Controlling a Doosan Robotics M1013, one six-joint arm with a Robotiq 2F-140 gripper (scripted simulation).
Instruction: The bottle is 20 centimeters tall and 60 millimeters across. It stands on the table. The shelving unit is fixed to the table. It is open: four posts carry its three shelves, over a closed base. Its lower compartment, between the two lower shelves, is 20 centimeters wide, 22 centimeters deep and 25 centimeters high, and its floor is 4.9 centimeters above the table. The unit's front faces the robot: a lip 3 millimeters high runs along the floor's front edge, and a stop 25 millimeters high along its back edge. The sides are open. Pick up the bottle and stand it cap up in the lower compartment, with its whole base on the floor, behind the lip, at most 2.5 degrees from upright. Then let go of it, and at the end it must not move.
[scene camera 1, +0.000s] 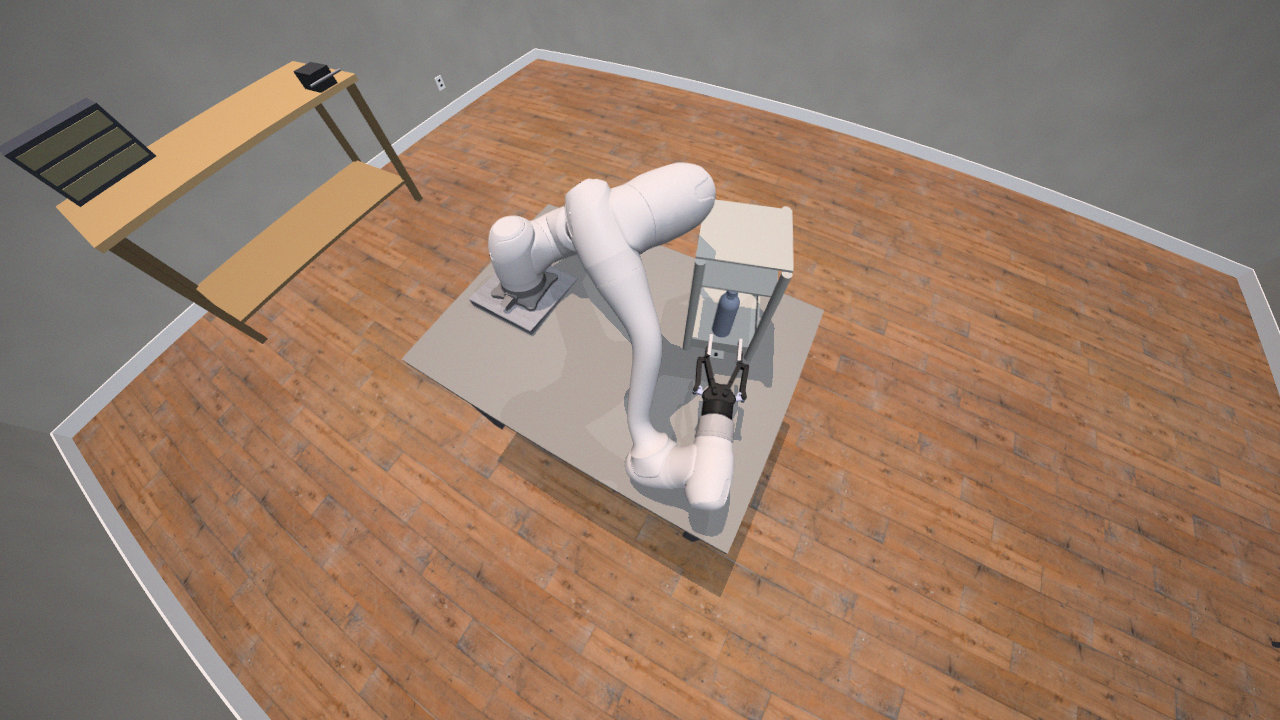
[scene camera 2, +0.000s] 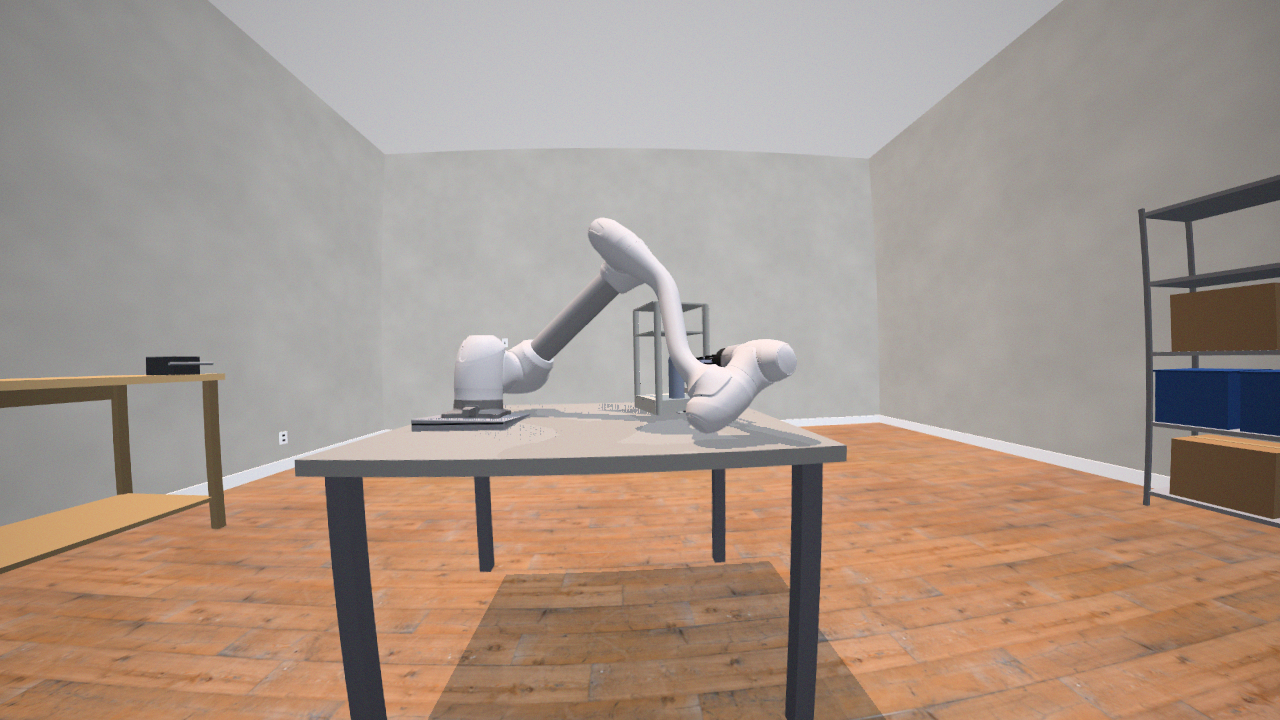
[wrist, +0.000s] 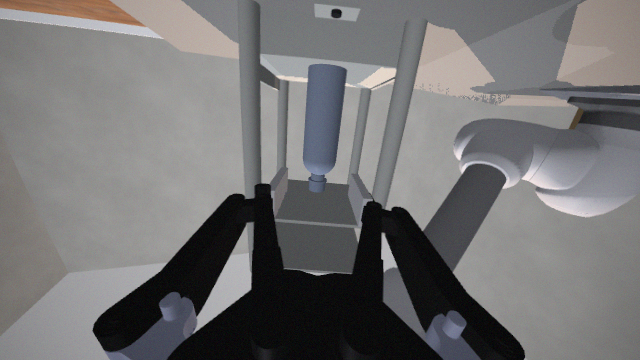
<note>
In view: my gripper (scene camera 1: 725, 339), a bottle (scene camera 1: 727, 308) and a grey shelving unit (scene camera 1: 734, 234).
The bottle shows as well in the wrist view (wrist: 326, 83). My gripper also shows in the wrist view (wrist: 318, 181). The grey shelving unit shows as well in scene camera 2 (scene camera 2: 658, 406) and in the wrist view (wrist: 273, 49).
</note>
